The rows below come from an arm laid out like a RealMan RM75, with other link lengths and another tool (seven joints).
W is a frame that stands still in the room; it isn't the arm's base.
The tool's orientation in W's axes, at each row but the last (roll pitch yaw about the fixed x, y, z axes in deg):
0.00 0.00 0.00
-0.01 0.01 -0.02
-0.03 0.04 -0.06
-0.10 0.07 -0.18
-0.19 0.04 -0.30
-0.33 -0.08 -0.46
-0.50 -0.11 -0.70
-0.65 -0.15 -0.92
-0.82 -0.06 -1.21
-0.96 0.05 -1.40
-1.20 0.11 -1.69
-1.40 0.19 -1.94
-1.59 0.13 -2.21
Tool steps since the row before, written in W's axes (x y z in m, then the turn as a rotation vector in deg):
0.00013 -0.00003 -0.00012 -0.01 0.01 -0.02
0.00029 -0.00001 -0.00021 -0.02 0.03 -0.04
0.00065 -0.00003 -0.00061 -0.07 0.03 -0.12
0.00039 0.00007 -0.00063 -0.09 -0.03 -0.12
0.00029 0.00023 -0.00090 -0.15 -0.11 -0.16
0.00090 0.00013 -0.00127 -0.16 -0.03 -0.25
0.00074 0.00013 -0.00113 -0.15 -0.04 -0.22
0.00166 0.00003 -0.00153 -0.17 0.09 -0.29
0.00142 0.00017 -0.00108 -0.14 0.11 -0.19
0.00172 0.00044 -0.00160 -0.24 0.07 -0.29
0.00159 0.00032 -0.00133 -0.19 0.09 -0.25
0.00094 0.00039 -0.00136 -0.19 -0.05 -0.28
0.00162 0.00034 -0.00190 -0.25 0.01 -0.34
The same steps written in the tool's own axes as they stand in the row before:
0.00013 -0.00003 -0.00012 -0.01 0.01 -0.02
0.00029 -0.00001 -0.00021 -0.02 0.03 -0.04
0.00065 -0.00003 -0.00061 -0.07 0.03 -0.12
0.00039 0.00007 -0.00063 -0.09 -0.03 -0.12
0.00029 0.00023 -0.00090 -0.15 -0.11 -0.16
0.00090 0.00014 -0.00127 -0.16 -0.03 -0.25
0.00074 0.00015 -0.00113 -0.15 -0.04 -0.22
0.00166 0.00007 -0.00153 -0.17 0.09 -0.29
0.00141 0.00022 -0.00108 -0.14 0.11 -0.19
0.00171 0.00051 -0.00159 -0.24 0.07 -0.29
0.00158 0.00039 -0.00132 -0.19 0.09 -0.25
0.00093 0.00045 -0.00135 -0.19 -0.05 -0.28
0.00161 0.00045 -0.00188 -0.25 0.01 -0.34

